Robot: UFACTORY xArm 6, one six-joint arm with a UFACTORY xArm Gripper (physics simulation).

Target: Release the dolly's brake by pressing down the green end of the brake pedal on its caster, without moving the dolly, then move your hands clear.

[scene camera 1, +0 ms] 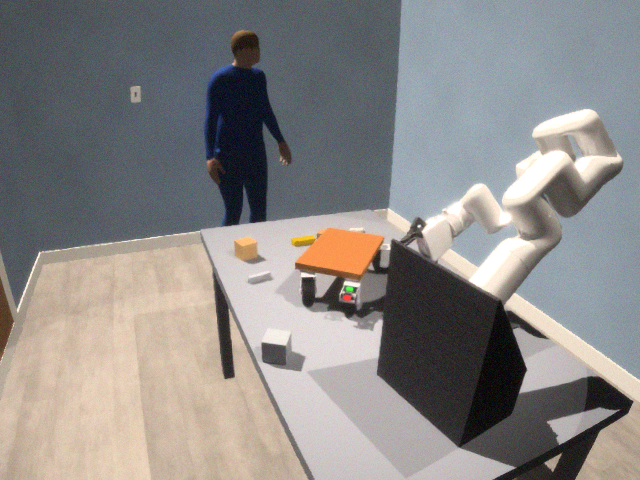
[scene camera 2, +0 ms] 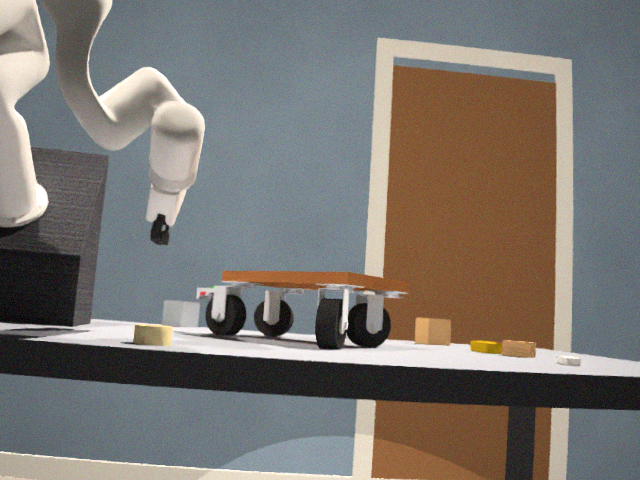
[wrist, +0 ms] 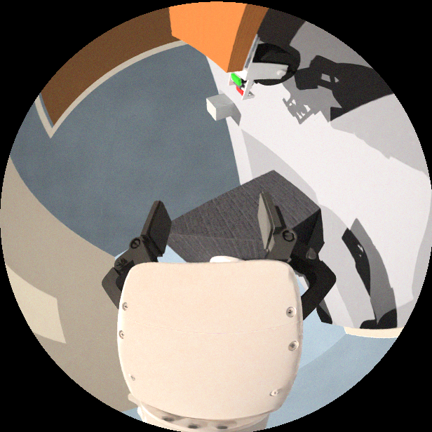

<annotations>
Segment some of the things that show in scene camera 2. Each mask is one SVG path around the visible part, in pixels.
My gripper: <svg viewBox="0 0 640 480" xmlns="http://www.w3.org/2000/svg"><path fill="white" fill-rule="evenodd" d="M195 180L184 189L168 190L158 186L150 177L152 184L148 198L146 219L153 222L150 240L155 244L168 245L169 227L173 226L186 190Z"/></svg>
A grey cube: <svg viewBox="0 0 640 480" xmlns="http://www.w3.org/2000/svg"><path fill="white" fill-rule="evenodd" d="M164 300L162 326L198 328L200 303Z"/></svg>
An orange cube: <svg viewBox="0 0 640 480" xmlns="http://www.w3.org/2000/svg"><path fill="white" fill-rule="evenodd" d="M416 318L415 343L450 346L451 320Z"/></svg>
</annotations>
